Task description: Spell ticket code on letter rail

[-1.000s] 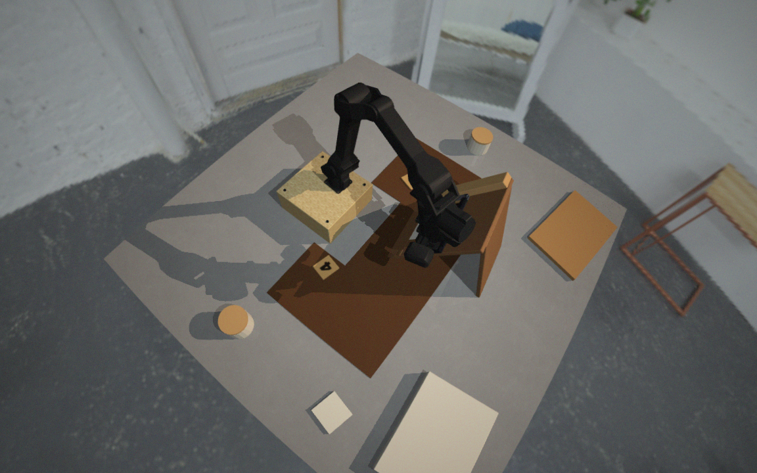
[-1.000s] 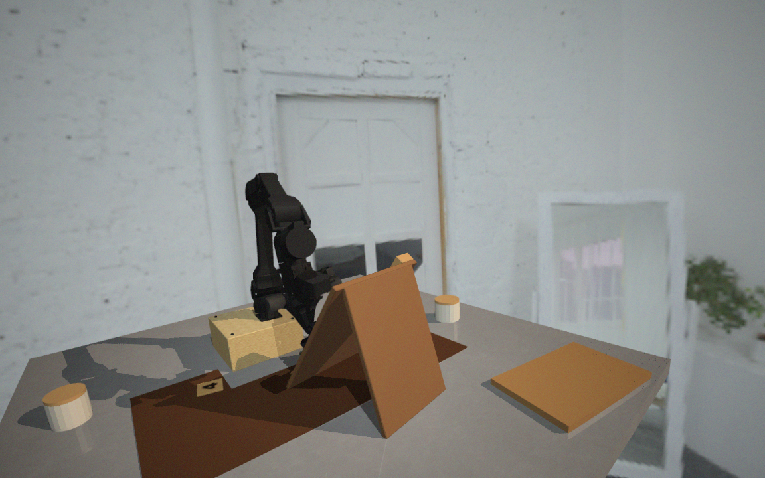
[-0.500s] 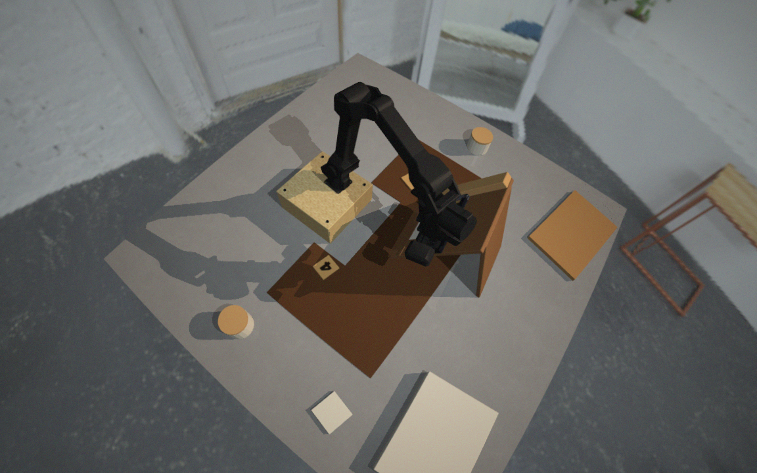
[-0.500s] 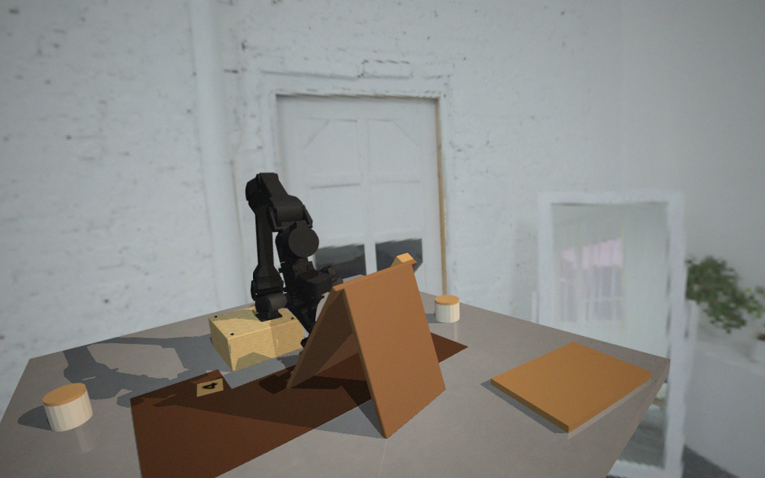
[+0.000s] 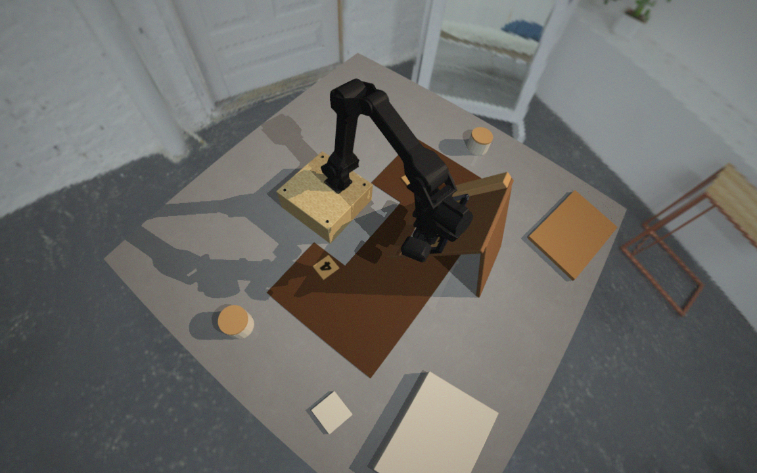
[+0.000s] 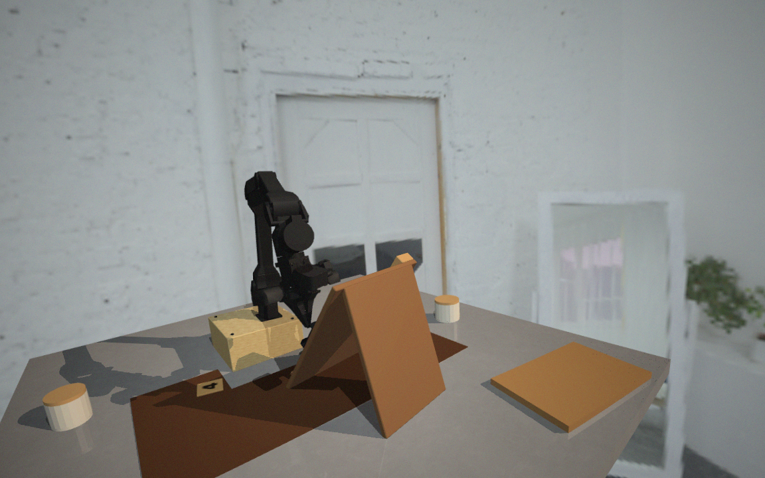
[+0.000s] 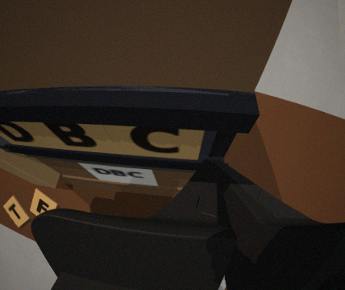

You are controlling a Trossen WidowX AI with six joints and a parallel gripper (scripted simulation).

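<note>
Right now the C tile is 30 mm to the left of my gripper tip and 10 mm below it. The rest, counted from my gripper tip: brown mat (150 mm behind, 20 mm to the left, 170 mm below); D tile (20 mm behind, 140 mm to the left, 10 mm below); white ticket (60 mm behind, 70 mm to the left, 90 mm below).
</note>
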